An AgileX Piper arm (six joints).
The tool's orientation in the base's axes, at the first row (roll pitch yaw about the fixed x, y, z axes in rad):
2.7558, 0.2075, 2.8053
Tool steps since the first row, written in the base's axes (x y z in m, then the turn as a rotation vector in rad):
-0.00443, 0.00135, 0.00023, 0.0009, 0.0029, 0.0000
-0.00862, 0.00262, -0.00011, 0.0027, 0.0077, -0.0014
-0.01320, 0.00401, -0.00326, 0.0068, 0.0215, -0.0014
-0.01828, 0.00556, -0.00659, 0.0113, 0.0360, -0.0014
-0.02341, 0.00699, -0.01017, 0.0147, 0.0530, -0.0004
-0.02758, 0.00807, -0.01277, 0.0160, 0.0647, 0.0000
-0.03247, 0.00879, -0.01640, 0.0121, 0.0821, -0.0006
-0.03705, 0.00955, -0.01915, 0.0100, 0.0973, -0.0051
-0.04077, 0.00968, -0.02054, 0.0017, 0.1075, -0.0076
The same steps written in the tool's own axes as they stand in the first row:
0.00448, 0.00027, -0.00116, 0.0001, 0.0028, 0.0011
0.00883, 0.00031, -0.00176, 0.0003, 0.0070, 0.0043
0.01416, -0.00066, 0.00011, 0.0009, 0.0204, 0.0096
0.02004, -0.00167, 0.00204, 0.0015, 0.0345, 0.0152
0.02598, -0.00290, 0.00414, 0.0036, 0.0510, 0.0203
0.03071, -0.00385, 0.00554, 0.0061, 0.0620, 0.0238
0.03621, -0.00568, 0.00756, 0.0155, 0.0765, 0.0282
0.04125, -0.00707, 0.00888, 0.0232, 0.0880, 0.0361
0.04502, -0.00833, 0.00904, 0.0347, 0.0944, 0.0388

